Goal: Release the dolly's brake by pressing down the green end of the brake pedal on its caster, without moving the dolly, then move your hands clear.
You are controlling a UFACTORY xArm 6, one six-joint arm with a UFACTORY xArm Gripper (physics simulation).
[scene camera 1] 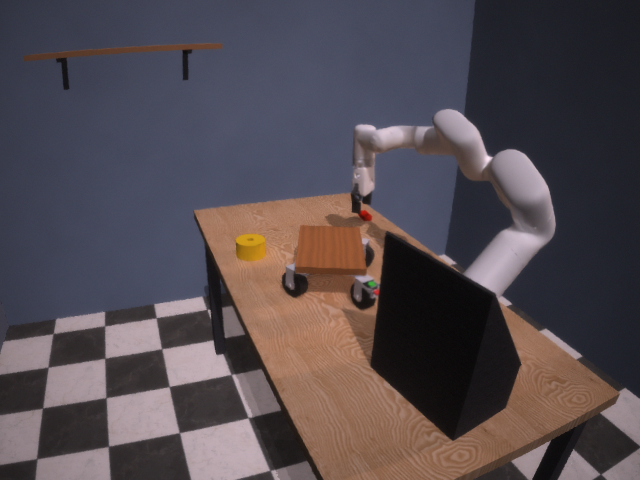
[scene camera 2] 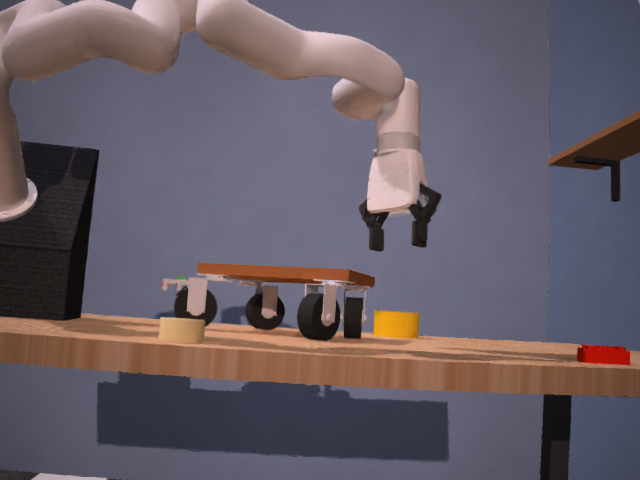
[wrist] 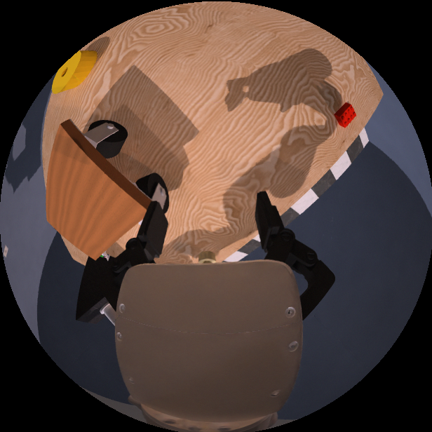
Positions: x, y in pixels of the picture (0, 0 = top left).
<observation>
dolly: scene camera 1; scene camera 2 318, 317; wrist
same spot on dolly: [wrist: 90, 203] = [scene camera 1: 336, 234]
</observation>
